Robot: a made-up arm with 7 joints.
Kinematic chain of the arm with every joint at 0, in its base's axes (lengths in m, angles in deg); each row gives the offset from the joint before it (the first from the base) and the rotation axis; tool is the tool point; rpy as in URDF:
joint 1: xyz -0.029 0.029 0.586 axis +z
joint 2: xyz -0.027 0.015 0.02 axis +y
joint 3: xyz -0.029 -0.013 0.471 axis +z
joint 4: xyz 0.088 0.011 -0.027 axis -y
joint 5: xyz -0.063 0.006 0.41 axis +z
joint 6: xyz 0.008 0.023 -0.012 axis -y
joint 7: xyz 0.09 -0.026 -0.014 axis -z
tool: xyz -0.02 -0.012 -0.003 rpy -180 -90 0
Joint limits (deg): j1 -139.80..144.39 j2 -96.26..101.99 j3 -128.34..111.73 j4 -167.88..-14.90 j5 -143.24..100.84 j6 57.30..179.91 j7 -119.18..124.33
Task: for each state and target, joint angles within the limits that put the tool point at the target. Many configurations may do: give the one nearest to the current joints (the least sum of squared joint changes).
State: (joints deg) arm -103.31 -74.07 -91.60 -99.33 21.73 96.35 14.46
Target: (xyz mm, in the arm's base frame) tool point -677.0 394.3 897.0
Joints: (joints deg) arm -75.52 -62.40 -84.95 -80.49 21.75 99.96 14.37
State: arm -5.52 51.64 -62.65 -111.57 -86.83 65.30 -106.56
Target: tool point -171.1 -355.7 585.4
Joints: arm -30.96 55.26 -68.33 -146.96 -82.13 65.91 -108.35
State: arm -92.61 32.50 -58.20 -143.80 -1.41 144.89 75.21
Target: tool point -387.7 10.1 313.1
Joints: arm -121.04 79.00 -43.75 -138.49 -2.25 140.84 77.97
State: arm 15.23 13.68 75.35 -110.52 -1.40 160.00 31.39
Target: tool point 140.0 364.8 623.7
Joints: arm 3.67 24.06 53.87 -152.14 1.64 155.49 30.02
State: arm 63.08 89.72 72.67 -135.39 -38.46 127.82 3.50
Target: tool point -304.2 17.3 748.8
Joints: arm 85.70 79.67 108.21 -164.96 -41.70 128.89 5.56
